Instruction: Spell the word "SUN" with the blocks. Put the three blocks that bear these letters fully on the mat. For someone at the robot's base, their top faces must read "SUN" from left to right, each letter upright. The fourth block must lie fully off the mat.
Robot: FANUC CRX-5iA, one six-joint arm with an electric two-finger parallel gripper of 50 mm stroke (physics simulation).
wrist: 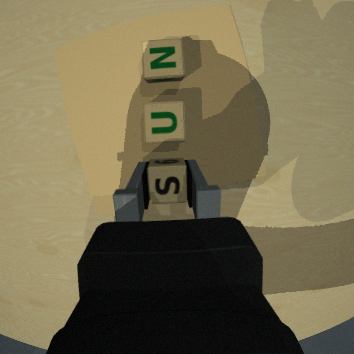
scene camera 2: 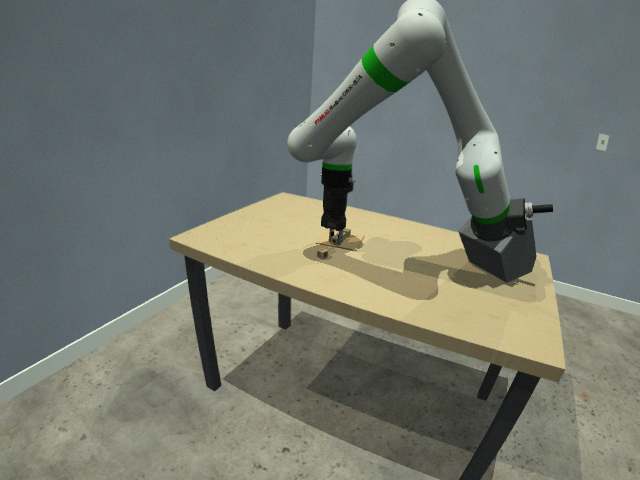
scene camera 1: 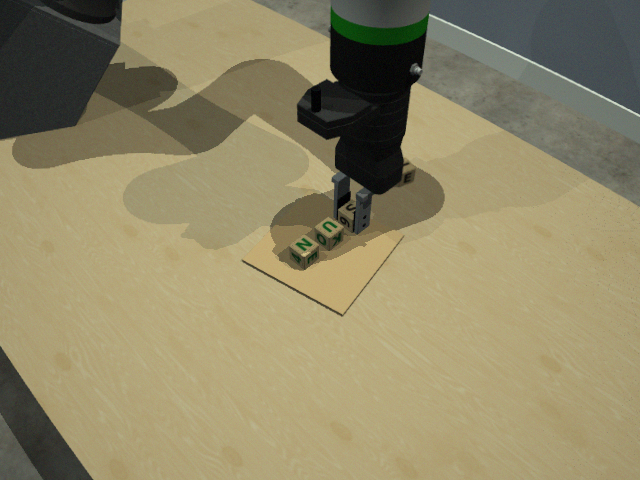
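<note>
My gripper (scene camera 1: 350,219) (scene camera 2: 336,239) (wrist: 166,174) is shut on the S block (scene camera 1: 345,219) (wrist: 167,186), at the mat's edge; its top S shows black and a 6 shows on one side. Whether its underside touches the mat is hard to tell. The U block (scene camera 1: 329,233) (wrist: 164,121) and the N block (scene camera 1: 303,251) (wrist: 163,59), with green letters, sit apart in a row on the tan mat (scene camera 1: 336,294) (wrist: 100,90). The U block is between the S and N blocks. The fourth block (scene camera 1: 408,175) (scene camera 2: 322,253) lies off the mat, partly hidden by the gripper in scene camera 1.
The wooden table (scene camera 1: 232,351) (scene camera 2: 242,227) carries the mat and blocks. The robot's dark base (scene camera 1: 51,67) (scene camera 2: 504,250) stands at one end. Arm shadows fall across part of the mat and table. Walls rise beyond the table in scene camera 2.
</note>
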